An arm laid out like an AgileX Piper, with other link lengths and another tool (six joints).
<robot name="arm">
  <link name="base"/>
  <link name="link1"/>
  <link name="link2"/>
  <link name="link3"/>
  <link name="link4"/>
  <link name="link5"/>
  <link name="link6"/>
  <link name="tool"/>
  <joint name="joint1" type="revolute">
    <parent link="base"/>
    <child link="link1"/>
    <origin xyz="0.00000 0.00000 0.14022"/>
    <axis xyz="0 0 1"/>
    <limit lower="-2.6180" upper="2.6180"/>
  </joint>
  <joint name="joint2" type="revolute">
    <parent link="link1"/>
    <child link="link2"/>
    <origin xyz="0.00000 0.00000 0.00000"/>
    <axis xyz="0 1 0"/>
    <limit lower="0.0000" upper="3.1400"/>
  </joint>
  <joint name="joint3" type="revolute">
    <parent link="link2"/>
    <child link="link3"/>
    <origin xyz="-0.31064 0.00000 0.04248"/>
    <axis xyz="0 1 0"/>
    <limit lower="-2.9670" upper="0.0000"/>
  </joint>
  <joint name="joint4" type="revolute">
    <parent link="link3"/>
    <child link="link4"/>
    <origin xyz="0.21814 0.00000 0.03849"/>
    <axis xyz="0.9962 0 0.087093"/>
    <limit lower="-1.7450" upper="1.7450"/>
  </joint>
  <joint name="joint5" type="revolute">
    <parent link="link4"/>
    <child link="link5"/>
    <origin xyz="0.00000 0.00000 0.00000"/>
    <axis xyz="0 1 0"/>
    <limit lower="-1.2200" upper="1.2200"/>
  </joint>
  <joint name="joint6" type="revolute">
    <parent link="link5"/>
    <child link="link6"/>
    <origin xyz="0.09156 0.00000 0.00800"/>
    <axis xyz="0.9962 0 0.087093"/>
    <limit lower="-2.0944" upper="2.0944"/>
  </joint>
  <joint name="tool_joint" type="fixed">
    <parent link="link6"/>
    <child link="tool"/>
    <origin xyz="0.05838 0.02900 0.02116" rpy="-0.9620 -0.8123 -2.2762"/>
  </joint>
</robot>
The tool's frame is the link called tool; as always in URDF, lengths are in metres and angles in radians.
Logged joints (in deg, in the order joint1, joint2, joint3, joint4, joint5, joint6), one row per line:
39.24 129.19 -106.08 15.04 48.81 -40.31
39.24 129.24 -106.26 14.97 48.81 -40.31
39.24 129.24 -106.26 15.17 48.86 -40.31
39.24 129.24 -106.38 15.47 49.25 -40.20
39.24 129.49 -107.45 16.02 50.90 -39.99
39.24 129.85 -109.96 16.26 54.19 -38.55
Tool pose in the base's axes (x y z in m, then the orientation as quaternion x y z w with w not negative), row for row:
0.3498 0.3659 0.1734 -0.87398 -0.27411 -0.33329 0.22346
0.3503 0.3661 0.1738 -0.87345 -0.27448 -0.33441 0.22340
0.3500 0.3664 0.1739 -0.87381 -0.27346 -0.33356 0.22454
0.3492 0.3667 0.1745 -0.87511 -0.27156 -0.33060 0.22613
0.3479 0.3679 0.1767 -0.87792 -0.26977 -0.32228 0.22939
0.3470 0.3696 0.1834 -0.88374 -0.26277 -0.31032 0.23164
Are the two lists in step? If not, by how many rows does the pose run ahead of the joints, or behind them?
They are in step.
